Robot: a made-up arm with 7 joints. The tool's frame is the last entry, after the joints. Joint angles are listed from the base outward.
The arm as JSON. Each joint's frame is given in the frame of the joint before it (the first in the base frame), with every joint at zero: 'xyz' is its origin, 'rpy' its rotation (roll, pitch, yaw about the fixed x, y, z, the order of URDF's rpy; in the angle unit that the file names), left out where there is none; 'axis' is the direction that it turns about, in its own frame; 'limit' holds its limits. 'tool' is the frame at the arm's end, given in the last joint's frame.
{
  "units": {
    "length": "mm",
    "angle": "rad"
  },
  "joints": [
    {
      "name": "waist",
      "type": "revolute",
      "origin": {
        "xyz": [
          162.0,
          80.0,
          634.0
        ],
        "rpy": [
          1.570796,
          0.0,
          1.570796
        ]
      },
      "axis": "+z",
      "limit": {
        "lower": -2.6,
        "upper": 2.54
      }
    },
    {
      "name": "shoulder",
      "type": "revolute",
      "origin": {
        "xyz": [
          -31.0,
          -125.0,
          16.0
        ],
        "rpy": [
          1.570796,
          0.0,
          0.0
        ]
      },
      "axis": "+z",
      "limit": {
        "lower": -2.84,
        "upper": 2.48
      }
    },
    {
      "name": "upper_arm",
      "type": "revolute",
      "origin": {
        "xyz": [
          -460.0,
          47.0,
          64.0
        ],
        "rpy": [
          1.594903,
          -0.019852,
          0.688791
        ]
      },
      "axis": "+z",
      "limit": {
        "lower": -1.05,
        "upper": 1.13
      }
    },
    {
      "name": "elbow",
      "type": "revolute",
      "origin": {
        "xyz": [
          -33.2,
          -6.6,
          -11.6
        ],
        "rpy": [
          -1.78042,
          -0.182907,
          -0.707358
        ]
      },
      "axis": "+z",
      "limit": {
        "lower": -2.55,
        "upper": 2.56
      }
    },
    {
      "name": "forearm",
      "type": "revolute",
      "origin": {
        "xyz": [
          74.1,
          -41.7,
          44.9
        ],
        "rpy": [
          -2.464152,
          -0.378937,
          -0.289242
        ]
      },
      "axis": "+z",
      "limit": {
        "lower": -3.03,
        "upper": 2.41
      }
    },
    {
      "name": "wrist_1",
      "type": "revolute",
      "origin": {
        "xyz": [
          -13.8,
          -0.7,
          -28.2
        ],
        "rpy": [
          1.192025,
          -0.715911,
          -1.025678
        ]
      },
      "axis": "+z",
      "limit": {
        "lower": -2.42,
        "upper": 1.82
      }
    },
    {
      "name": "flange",
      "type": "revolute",
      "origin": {
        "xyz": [
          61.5,
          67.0,
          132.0
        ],
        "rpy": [
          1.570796,
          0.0,
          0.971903
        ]
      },
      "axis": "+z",
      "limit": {
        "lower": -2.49,
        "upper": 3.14
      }
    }
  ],
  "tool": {
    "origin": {
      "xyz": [
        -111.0,
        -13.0,
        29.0
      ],
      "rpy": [
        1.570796,
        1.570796,
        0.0
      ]
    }
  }
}
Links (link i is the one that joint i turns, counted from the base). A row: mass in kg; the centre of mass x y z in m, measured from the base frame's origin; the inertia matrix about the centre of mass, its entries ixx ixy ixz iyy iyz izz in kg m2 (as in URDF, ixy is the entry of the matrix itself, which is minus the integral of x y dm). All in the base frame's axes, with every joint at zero. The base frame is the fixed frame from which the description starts. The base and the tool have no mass.
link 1: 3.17; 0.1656 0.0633 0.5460; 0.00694 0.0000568 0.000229 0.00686 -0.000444 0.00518
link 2: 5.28; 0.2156 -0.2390 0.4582; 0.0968 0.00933 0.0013 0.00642 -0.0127 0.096
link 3: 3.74; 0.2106 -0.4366 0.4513; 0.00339 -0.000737 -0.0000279 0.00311 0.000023 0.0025
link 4: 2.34; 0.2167 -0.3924 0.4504; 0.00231 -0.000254 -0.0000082 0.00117 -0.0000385 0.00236
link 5: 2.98; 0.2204 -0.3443 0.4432; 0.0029 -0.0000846 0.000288 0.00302 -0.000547 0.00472
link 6: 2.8; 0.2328 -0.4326 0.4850; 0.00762 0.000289 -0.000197 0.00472 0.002 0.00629
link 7: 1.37; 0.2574 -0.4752 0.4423; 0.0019 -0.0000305 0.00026 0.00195 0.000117 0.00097
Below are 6 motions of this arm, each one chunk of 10 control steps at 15 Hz.
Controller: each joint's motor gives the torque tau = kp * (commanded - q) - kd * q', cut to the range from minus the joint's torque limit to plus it. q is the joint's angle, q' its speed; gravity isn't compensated. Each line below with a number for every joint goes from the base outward.
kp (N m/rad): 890 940 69 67 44 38 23
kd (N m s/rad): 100 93 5.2 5.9 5.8 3.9 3
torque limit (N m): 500 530 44 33 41 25 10
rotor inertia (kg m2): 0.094 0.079 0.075 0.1 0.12 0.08 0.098
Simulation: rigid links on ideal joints. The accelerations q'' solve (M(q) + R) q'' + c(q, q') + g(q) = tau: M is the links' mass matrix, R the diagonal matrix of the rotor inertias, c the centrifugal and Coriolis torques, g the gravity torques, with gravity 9.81 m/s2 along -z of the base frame. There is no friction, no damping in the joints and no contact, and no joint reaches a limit. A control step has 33 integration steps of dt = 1/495 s. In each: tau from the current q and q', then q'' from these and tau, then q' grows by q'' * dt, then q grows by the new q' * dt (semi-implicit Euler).
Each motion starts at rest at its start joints. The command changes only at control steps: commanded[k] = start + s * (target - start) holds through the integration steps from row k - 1 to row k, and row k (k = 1, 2, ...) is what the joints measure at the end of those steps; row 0 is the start. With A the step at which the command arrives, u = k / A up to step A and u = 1 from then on. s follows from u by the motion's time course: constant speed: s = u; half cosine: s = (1 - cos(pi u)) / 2; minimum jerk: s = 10 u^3 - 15 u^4 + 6 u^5; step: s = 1 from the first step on.
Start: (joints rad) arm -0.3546 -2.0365 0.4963 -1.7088 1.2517 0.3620 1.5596
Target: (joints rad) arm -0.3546 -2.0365 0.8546 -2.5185 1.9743 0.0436 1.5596
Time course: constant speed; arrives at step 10
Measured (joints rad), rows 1 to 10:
1: -0.3627 -2.0464 0.4843 -1.7494 1.2812 0.3521 1.5504
2: -0.3669 -2.0556 0.4894 -1.8191 1.3351 0.3290 1.5368
3: -0.3690 -2.0602 0.5131 -1.8992 1.3986 0.2990 1.5275
4: -0.3705 -2.0617 0.5416 -1.9816 1.4666 0.2661 1.5228
5: -0.3715 -2.0620 0.5699 -2.0634 1.5360 0.2327 1.5208
6: -0.3722 -2.0620 0.5972 -2.1445 1.6057 0.2002 1.5202
7: -0.3727 -2.0621 0.6242 -2.2253 1.6750 0.1685 1.5202
8: -0.3731 -2.0622 0.6511 -2.3060 1.7441 0.1375 1.5205
9: -0.3735 -2.0624 0.6784 -2.3870 1.8128 0.1068 1.5208
10: -0.3739 -2.0626 0.7062 -2.4682 1.8814 0.0763 1.5211

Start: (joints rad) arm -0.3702 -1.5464 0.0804 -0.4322 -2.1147 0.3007 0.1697
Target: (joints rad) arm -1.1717 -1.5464 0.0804 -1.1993 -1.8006 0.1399 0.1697
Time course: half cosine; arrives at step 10
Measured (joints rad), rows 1 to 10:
1: -0.3714 -1.5570 0.0835 -0.4614 -2.1200 0.3046 0.1734
2: -0.3942 -1.5704 0.0839 -0.5024 -2.1187 0.3051 0.1813
3: -0.4460 -1.5790 0.0799 -0.5600 -2.1060 0.2972 0.1881
4: -0.5242 -1.5842 0.0722 -0.6441 -2.0808 0.2818 0.1920
5: -0.6222 -1.5878 0.0609 -0.7509 -2.0442 0.2604 0.1932
6: -0.7309 -1.5909 0.0473 -0.8687 -1.9991 0.2349 0.1928
7: -0.8401 -1.5941 0.0343 -0.9840 -1.9502 0.2077 0.1917
8: -0.9394 -1.5974 0.0251 -1.0846 -1.9021 0.1814 0.1904
9: -1.0192 -1.6004 0.0210 -1.1607 -1.8598 0.1589 0.1893
10: -1.0716 -1.6030 0.0210 -1.2053 -1.8276 0.1425 0.1886

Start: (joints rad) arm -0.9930 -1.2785 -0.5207 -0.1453 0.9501 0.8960 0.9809
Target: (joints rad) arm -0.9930 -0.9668 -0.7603 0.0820 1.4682 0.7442 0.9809
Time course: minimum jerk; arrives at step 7
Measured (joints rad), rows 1 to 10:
1: -0.9776 -1.2955 -0.5200 -0.1441 0.9575 0.9069 0.9770
2: -0.9608 -1.3057 -0.5321 -0.1216 1.0030 0.9128 0.9645
3: -0.9498 -1.2805 -0.5660 -0.0801 1.0818 0.9016 0.9521
4: -0.9449 -1.2226 -0.6159 -0.0280 1.1799 0.8769 0.9463
5: -0.9442 -1.1508 -0.6682 0.0221 1.2786 0.8469 0.9478
6: -0.9456 -1.0879 -0.7079 0.0569 1.3582 0.8198 0.9541
7: -0.9469 -1.0485 -0.7271 0.0718 1.4083 0.8017 0.9610
8: -0.9459 -1.0309 -0.7308 0.0768 1.4369 0.7935 0.9649
9: -0.9436 -1.0257 -0.7283 0.0798 1.4540 0.7918 0.9655
10: -0.9414 -1.0253 -0.7253 0.0825 1.4643 0.7929 0.9645

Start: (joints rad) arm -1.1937 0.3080 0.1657 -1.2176 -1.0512 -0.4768 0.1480
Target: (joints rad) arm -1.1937 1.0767 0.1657 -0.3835 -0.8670 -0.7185 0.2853
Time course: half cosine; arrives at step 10
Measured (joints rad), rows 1 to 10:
1: -1.1750 0.3201 0.1610 -1.1868 -1.0457 -0.4712 0.1559
2: -1.1487 0.3548 0.1351 -1.1361 -1.0415 -0.4735 0.1724
3: -1.1310 0.4158 0.1178 -1.0676 -1.0357 -0.4883 0.1899
4: -1.1235 0.5035 0.1167 -0.9788 -1.0257 -0.5120 0.2055
5: -1.1229 0.6124 0.1248 -0.8743 -1.0132 -0.5413 0.2190
6: -1.1251 0.7329 0.1345 -0.7629 -1.0004 -0.5737 0.2309
7: -1.1270 0.8533 0.1415 -0.6556 -0.9891 -0.6071 0.2412
8: -1.1277 0.9619 0.1451 -0.5629 -0.9801 -0.6389 0.2496
9: -1.1276 1.0481 0.1465 -0.4937 -0.9739 -0.6660 0.2557
10: -1.1272 1.1038 0.1469 -0.4546 -0.9713 -0.6850 0.2588

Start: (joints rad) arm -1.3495 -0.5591 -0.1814 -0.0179 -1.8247 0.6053 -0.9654
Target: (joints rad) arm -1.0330 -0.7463 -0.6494 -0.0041 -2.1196 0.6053 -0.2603
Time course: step
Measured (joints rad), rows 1 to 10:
1: -1.2295 -0.6295 -0.4243 -0.0042 -1.9480 0.6290 -0.8218
2: -1.0953 -0.7207 -0.5556 -0.0279 -2.0351 0.6250 -0.5663
3: -1.0203 -0.7735 -0.5792 -0.0576 -2.0787 0.6231 -0.3825
4: -0.9875 -0.7937 -0.5809 -0.0668 -2.1081 0.6281 -0.2867
5: -0.9756 -0.7977 -0.5835 -0.0630 -2.1277 0.6322 -0.2473
6: -0.9721 -0.7965 -0.5867 -0.0577 -2.1391 0.6336 -0.2348
7: -0.9711 -0.7946 -0.5887 -0.0550 -2.1450 0.6338 -0.2323
8: -0.9708 -0.7934 -0.5894 -0.0543 -2.1478 0.6337 -0.2325
9: -0.9706 -0.7927 -0.5896 -0.0546 -2.1491 0.6337 -0.2331
10: -0.9704 -0.7925 -0.5895 -0.0549 -2.1496 0.6337 -0.2335

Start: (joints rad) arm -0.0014 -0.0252 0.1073 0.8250 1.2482 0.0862 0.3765
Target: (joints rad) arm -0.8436 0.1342 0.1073 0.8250 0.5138 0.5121 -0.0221
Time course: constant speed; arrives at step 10
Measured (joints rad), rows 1 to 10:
1: 0.0007 -0.0206 0.1241 0.8307 1.2263 0.1028 0.3571
2: -0.0184 -0.0104 0.1413 0.8360 1.1796 0.1358 0.3180
3: -0.0692 0.0038 0.1445 0.8386 1.1208 0.1753 0.2751
4: -0.1408 0.0201 0.1396 0.8396 1.0560 0.2174 0.2350
5: -0.2218 0.0368 0.1334 0.8383 0.9882 0.2602 0.1975
6: -0.3057 0.0531 0.1285 0.8344 0.9191 0.3028 0.1613
7: -0.3900 0.0691 0.1250 0.8288 0.8494 0.3452 0.1258
8: -0.4742 0.0848 0.1224 0.8226 0.7791 0.3877 0.0906
9: -0.5585 0.1007 0.1203 0.8166 0.7079 0.4308 0.0555
10: -0.6434 0.1168 0.1185 0.8111 0.6355 0.4744 0.0207

